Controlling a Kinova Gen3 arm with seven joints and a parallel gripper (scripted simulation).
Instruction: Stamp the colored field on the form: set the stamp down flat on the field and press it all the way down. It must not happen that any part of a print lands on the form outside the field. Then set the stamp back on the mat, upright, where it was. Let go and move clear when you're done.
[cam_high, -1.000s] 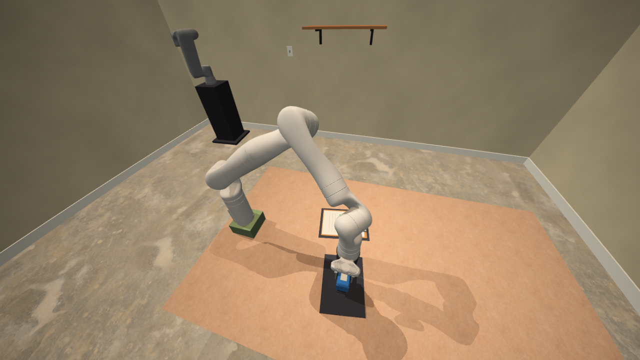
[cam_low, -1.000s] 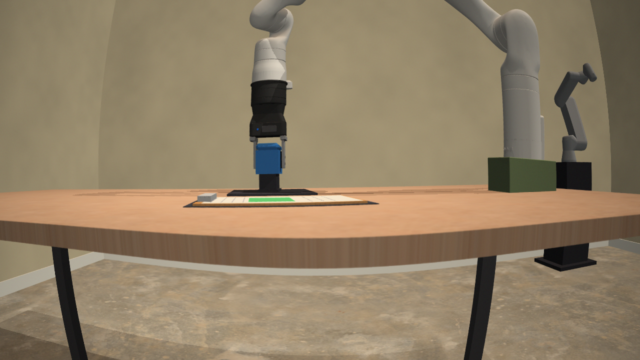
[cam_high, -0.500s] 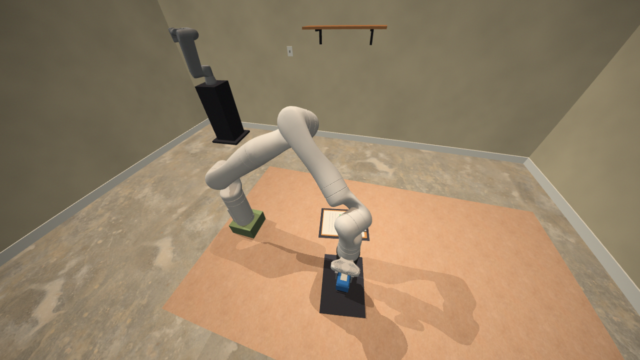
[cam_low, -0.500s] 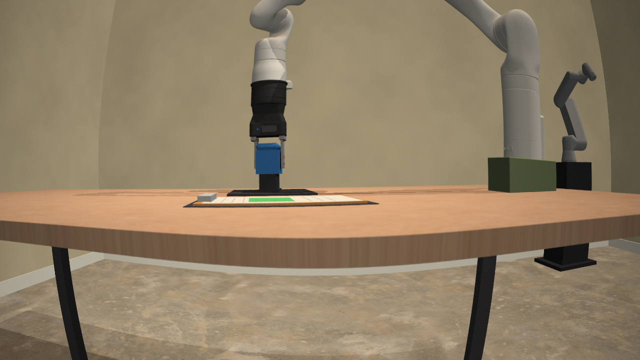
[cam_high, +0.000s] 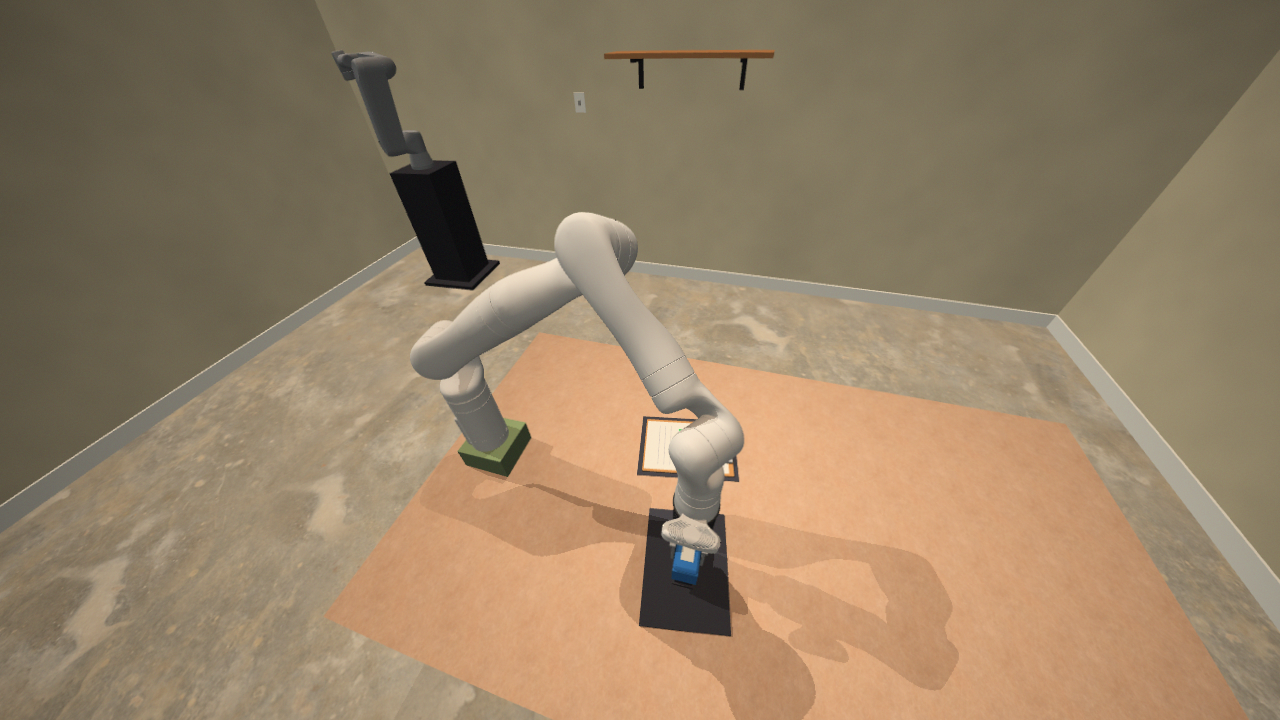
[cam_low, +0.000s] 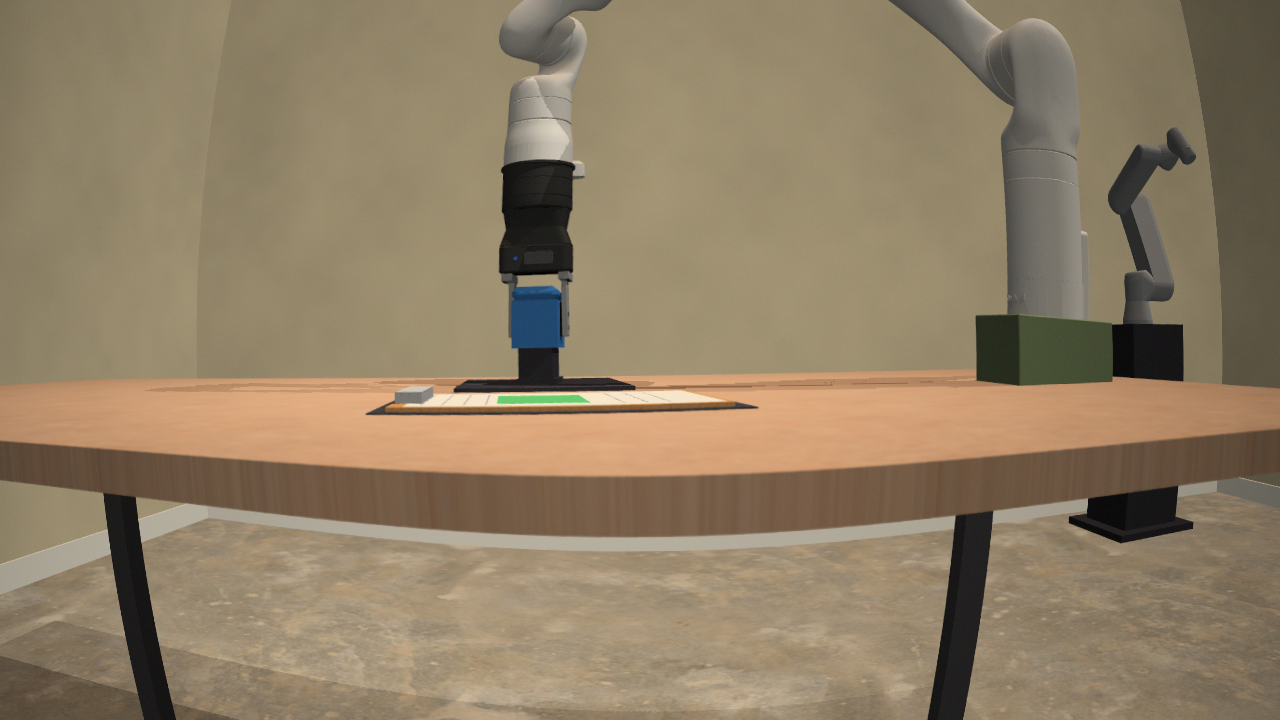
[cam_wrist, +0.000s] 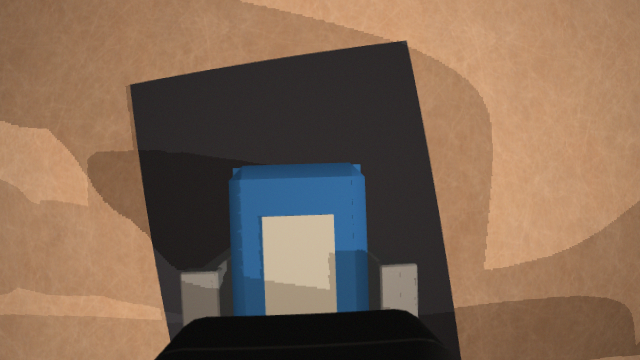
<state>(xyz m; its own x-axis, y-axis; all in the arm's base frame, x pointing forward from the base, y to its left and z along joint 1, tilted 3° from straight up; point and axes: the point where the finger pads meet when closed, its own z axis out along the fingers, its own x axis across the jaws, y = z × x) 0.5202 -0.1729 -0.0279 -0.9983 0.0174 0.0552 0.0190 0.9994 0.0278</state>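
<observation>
The form lies 2 cm behind my hand, 29 cm to the left of it and 6 cm below it. Round my hand: dark mat (7 cm below); then blue stamp (2 cm below); then black base (5 cm below).
</observation>
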